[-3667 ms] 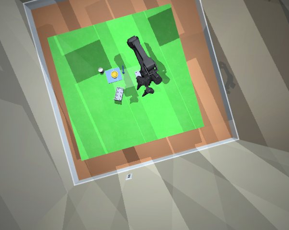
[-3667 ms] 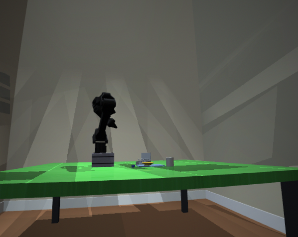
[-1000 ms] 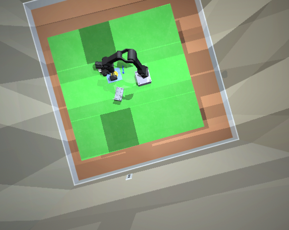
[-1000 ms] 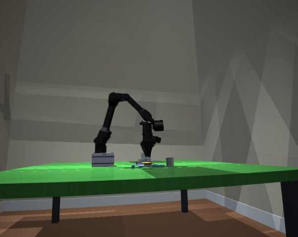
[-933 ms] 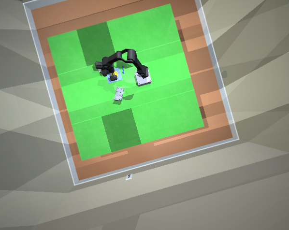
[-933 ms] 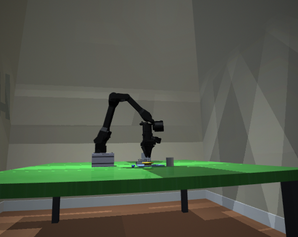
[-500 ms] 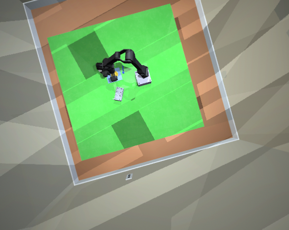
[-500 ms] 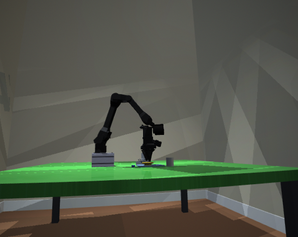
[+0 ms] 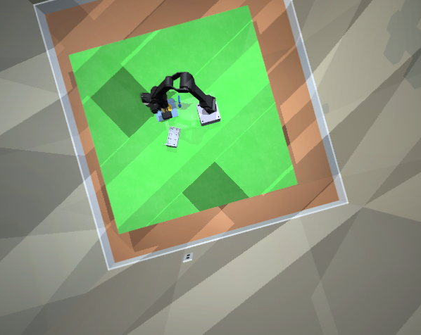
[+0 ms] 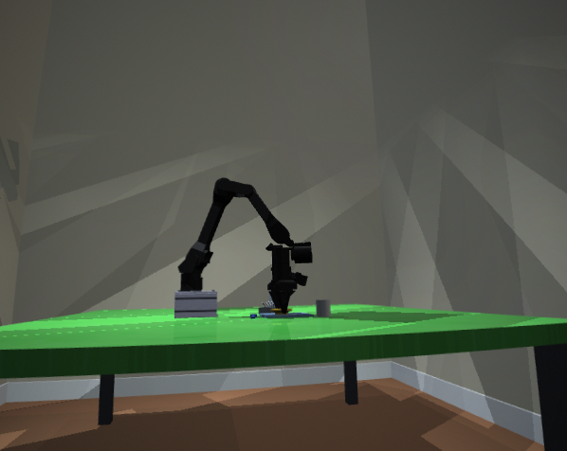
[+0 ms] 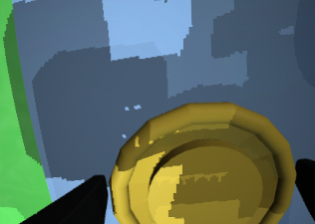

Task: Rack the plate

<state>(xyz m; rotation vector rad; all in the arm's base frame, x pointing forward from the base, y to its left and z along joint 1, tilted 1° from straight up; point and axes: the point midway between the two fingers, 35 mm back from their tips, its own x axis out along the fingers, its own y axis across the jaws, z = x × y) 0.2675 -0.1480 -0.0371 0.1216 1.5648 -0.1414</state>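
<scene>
Right now the yellow plate is 10 mm above my gripper tip. Also, from my gripper tip: cup 100 mm ahead, 90 mm to the right, 20 mm above; blue spoon 100 mm behind, 10 mm to the right, 10 mm below; light blue mat 10 mm ahead, 10 mm below.
</scene>
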